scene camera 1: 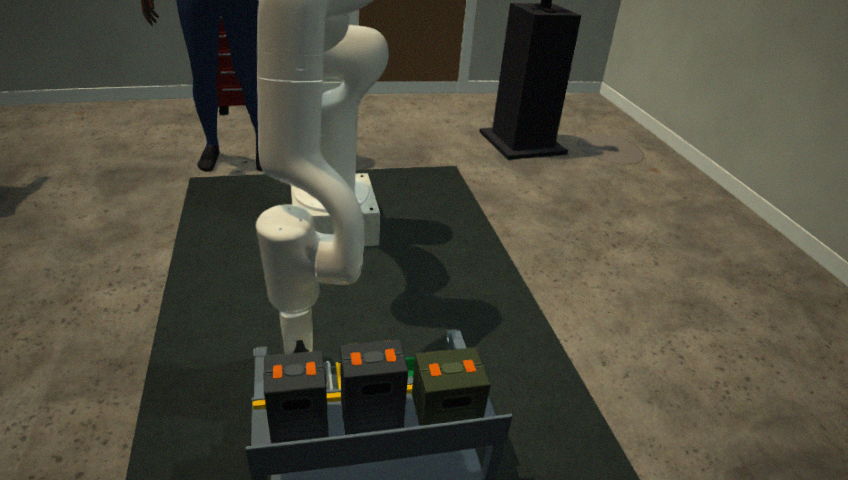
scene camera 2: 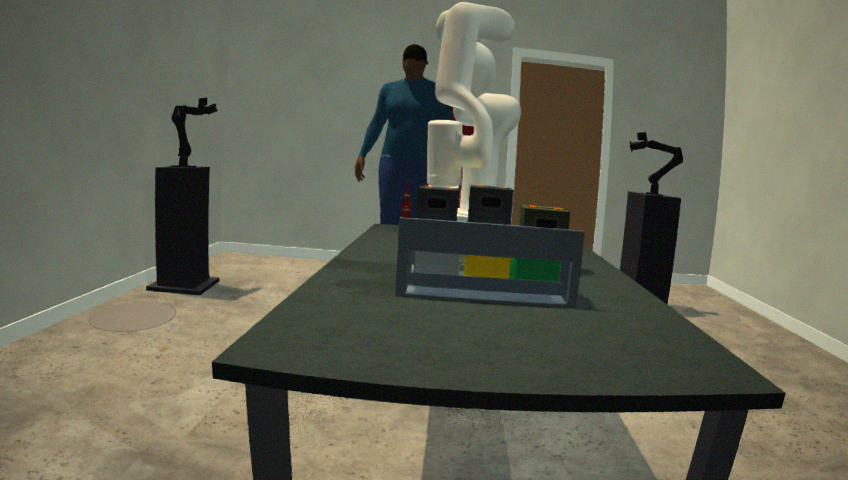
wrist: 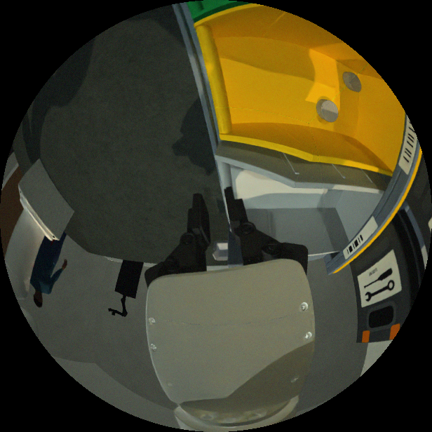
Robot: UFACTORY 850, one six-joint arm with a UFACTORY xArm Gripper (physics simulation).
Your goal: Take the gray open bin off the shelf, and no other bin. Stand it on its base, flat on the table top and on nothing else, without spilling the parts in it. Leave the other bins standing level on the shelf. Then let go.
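The gray open bin (wrist: 310,225) (scene camera 2: 436,262) stands on the shelf (wrist: 196,70) (scene camera 1: 380,443) (scene camera 2: 487,234), at its left end in scene camera 2. A pale patch shows inside it; I cannot tell if that is a part. The yellow bin (wrist: 270,60) (scene camera 2: 486,267) is beside it, with two round grey shapes inside, and the green bin (wrist: 210,7) (scene camera 2: 535,269) is beyond. My gripper (wrist: 215,200) is partly closed, its fingers still apart and holding nothing. It is at the gray bin's open front, one finger overlapping the front edge in the wrist view. Contact there is unclear.
Two dark cases (scene camera 1: 297,410) (scene camera 1: 374,392) and an olive case (scene camera 1: 455,392) stand on the shelf on the side away from the arm base. A yellow-edged label strip (wrist: 360,240) runs between bins and cases. The shelf stands on the dark table (scene camera 2: 416,356) (scene camera 1: 196,237). A person (scene camera 2: 407,118) stands behind.
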